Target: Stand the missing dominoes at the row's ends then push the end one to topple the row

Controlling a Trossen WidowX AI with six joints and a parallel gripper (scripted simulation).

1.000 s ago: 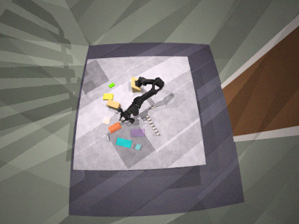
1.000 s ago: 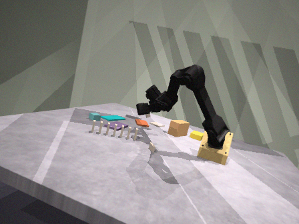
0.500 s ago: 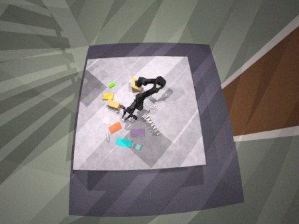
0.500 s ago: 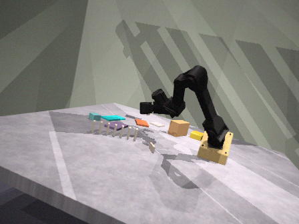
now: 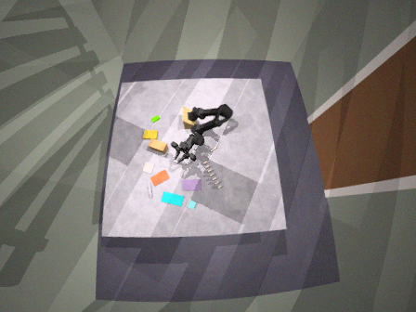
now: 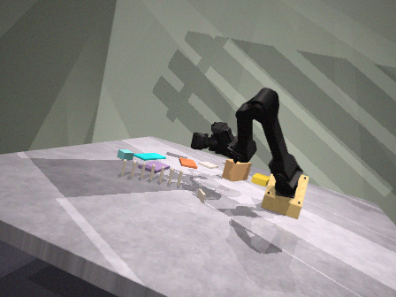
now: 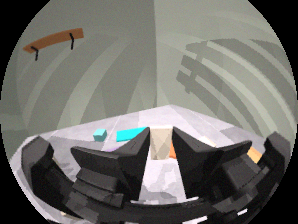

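My gripper tip is 60 mm short of the orange tile, 150 mm to the left of it and 150 mm above it. Round my gripper tip: purple tile (140 mm ahead, 70 mm to the left, 150 mm below); then cream tile (30 mm behind, 230 mm to the right, 150 mm below); then tan box (170 mm behind, 130 mm to the right, 120 mm below).
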